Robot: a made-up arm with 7 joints. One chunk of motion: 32 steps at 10 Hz.
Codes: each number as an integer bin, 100 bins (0 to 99) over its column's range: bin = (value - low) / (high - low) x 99, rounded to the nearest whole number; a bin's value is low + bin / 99 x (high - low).
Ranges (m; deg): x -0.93..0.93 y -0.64..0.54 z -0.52..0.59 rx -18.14..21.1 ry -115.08..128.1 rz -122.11..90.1
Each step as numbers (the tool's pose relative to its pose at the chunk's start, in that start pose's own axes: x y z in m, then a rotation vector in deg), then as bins.
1 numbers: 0.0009 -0.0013 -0.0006 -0.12 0.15 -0.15
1 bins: 50 54 46 45 47 57
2 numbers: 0.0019 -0.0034 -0.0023 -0.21 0.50 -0.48
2 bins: 50 53 46 45 47 57
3 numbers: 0.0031 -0.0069 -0.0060 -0.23 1.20 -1.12
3 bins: 50 53 46 45 47 56
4 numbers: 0.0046 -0.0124 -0.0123 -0.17 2.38 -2.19
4 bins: 50 53 45 45 48 56
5 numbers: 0.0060 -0.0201 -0.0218 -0.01 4.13 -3.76
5 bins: 50 52 44 46 49 55
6 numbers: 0.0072 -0.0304 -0.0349 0.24 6.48 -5.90
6 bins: 50 51 43 46 49 54
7 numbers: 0.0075 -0.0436 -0.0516 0.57 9.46 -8.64
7 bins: 50 50 42 47 51 53
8 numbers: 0.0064 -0.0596 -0.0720 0.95 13.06 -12.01
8 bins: 50 49 40 48 52 51
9 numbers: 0.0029 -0.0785 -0.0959 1.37 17.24 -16.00
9 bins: 50 47 38 49 54 50
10 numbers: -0.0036 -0.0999 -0.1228 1.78 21.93 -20.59
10 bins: 49 45 35 50 56 47
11 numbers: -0.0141 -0.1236 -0.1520 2.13 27.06 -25.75
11 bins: 49 43 33 51 58 45
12 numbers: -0.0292 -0.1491 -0.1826 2.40 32.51 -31.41
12 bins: 48 41 30 52 60 42
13 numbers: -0.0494 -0.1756 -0.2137 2.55 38.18 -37.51
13 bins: 47 39 27 52 62 39
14 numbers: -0.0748 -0.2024 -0.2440 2.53 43.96 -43.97
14 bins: 46 37 25 52 65 36
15 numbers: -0.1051 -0.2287 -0.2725 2.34 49.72 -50.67
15 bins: 44 35 22 52 67 33
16 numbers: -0.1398 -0.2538 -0.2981 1.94 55.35 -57.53
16 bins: 42 32 20 51 69 30
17 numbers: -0.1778 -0.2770 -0.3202 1.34 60.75 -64.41
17 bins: 40 30 18 49 72 27
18 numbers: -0.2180 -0.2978 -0.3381 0.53 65.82 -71.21
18 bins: 38 29 16 47 74 24
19 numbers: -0.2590 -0.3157 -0.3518 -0.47 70.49 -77.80
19 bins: 36 27 15 45 76 21
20 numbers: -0.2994 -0.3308 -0.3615 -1.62 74.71 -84.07
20 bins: 34 26 14 42 77 18
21 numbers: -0.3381 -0.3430 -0.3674 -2.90 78.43 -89.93
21 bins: 32 25 14 38 79 15
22 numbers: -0.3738 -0.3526 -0.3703 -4.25 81.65 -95.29
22 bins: 30 24 13 35 80 13
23 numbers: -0.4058 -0.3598 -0.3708 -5.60 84.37 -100.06
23 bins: 28 24 13 32 81 10
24 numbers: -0.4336 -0.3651 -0.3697 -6.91 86.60 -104.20
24 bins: 26 23 13 28 82 8
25 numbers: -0.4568 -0.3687 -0.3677 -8.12 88.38 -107.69
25 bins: 25 23 14 25 83 7
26 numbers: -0.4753 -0.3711 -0.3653 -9.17 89.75 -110.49
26 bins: 24 23 14 23 83 5
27 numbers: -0.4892 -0.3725 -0.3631 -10.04 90.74 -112.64
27 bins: 23 22 14 20 84 4
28 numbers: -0.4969 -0.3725 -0.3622 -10.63 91.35 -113.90
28 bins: 23 22 14 19 84 4
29 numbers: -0.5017 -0.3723 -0.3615 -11.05 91.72 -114.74
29 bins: 23 22 14 18 84 3
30 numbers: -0.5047 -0.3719 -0.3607 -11.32 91.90 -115.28
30 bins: 23 22 14 17 84 3
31 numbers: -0.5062 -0.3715 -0.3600 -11.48 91.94 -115.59
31 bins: 23 23 14 17 84 3
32 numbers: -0.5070 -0.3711 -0.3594 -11.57 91.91 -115.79
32 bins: 23 23 14 17 84 3
